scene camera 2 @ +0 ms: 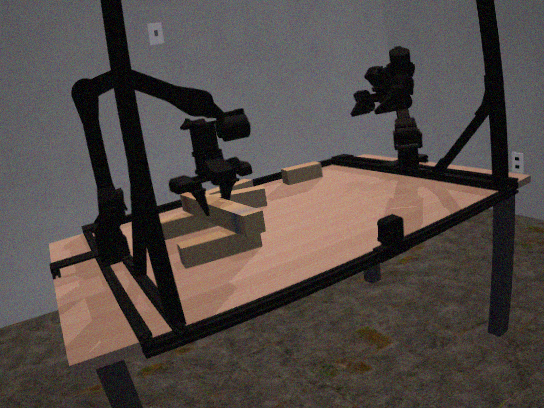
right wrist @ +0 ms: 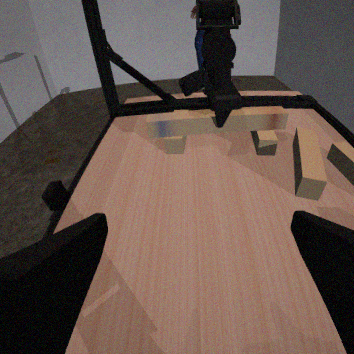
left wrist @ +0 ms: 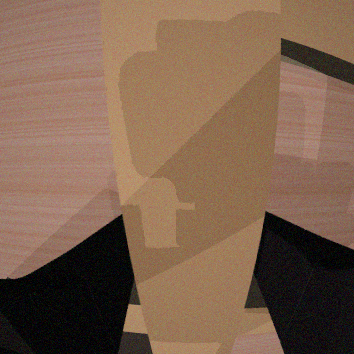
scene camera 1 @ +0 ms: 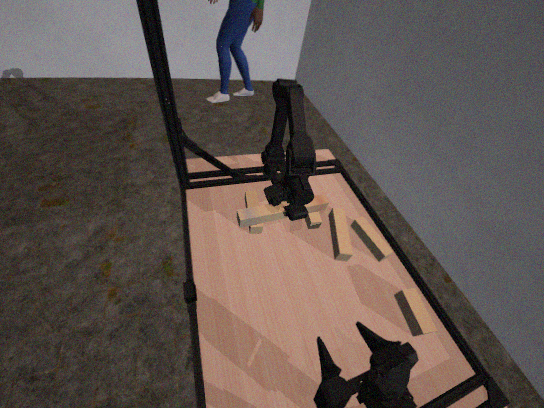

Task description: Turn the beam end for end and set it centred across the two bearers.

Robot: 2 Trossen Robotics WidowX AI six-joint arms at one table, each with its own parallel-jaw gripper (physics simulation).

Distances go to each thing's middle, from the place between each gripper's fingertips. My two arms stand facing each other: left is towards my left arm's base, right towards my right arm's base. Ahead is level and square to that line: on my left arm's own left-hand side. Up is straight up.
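Scene:
My right hand is 6 cm short of the beam (scene camera 1: 250, 216), 41 cm to the right of it and 15 cm above it.
My left gripper is 10 mm below the beam. By its middle, the beam is nearer to my left gripper than to my right hand.

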